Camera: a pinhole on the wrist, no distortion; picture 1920 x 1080 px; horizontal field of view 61.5 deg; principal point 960.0 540.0 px. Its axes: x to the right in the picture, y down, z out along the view. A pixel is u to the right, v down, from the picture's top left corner.
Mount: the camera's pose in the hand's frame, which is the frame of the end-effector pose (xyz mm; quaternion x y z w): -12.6 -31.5 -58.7 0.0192 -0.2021 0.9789 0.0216
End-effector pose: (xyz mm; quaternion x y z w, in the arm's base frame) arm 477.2 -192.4 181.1 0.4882 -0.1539 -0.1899 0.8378
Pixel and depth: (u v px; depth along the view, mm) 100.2 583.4 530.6
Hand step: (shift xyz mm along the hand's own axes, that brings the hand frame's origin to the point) 284.3 -264.8 409.4
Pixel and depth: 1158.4 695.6 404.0
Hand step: -52.5 -225.7 298.9
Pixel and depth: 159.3 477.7 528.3
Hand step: 265.4 -231.3 422.0
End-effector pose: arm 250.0 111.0 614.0 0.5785 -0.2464 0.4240 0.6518
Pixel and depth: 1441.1 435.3 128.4
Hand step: -46.7 -73.4 64.2
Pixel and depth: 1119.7 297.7 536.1
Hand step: -46.1 -168.4 467.5
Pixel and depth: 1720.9 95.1 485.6
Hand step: -220.5 -93.3 450.3
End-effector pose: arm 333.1 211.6 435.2 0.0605 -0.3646 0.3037 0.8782
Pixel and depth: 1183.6 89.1 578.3
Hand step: -67.8 -109.8 539.5
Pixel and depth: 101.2 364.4 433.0
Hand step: 232.3 -167.9 346.5
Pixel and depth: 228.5 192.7 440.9
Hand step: 204.4 -126.2 374.1
